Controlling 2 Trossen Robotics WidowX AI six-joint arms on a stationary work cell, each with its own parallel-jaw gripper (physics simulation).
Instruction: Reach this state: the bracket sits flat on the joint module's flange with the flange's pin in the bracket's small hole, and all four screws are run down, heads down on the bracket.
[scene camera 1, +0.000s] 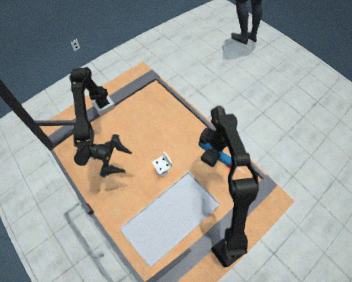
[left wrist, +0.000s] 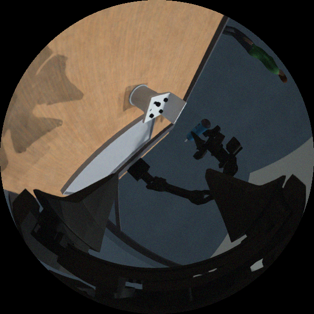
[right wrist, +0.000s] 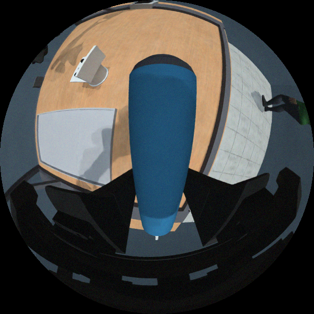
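Where they show: left gripper, fingertip midpoint: (scene camera 1: 128, 162); right gripper, fingertip midpoint: (scene camera 1: 215, 154); left arm's base, origin of the base link: (scene camera 1: 102, 102); right arm's base, origin of the base link: (scene camera 1: 230, 249).
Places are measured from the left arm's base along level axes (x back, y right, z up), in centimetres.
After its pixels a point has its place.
Observation:
The white L-shaped bracket (scene camera 1: 161, 164) {y -5.0, x -51.6, z 2.3 cm} (left wrist: 174, 106) (right wrist: 93, 63) is on top of the grey cylindrical joint module (left wrist: 143, 95) (right wrist: 101, 76), one plate flat and one upright. Several dark spots show on the flat plate; whether each screw is fully down, and whether the pin is in the small hole, I cannot tell. My right gripper (scene camera 1: 215, 150) {y -24.9, x -65.3, z 10.8 cm} (right wrist: 157, 171) is shut on the blue screwdriver (scene camera 1: 224, 158) {y -25.3, x -69.8, z 14.1 cm} (left wrist: 198, 130) (right wrist: 162, 120) and holds it above the table, right of the bracket in the scene view. My left gripper (scene camera 1: 128, 162) {y 7.9, x -46.6, z 12.7 cm} is open and empty, left of the bracket.
A pale tray (scene camera 1: 150, 225) {y 15.0, x -70.7, z -3.9 cm} (left wrist: 107, 160) (right wrist: 75, 140) lies in front of the module. A bit of a red object (scene camera 1: 230, 168) {y -31.3, x -71.6, z -2.1 cm} shows beneath the screwdriver. A small grey box (scene camera 1: 105, 106) {y -0.1, x -3.8, z 0.2 cm} stands at the back left. A dark raised rail (scene camera 1: 187, 102) {y -38.8, x -27.8, z -2.1 cm} edges the table.

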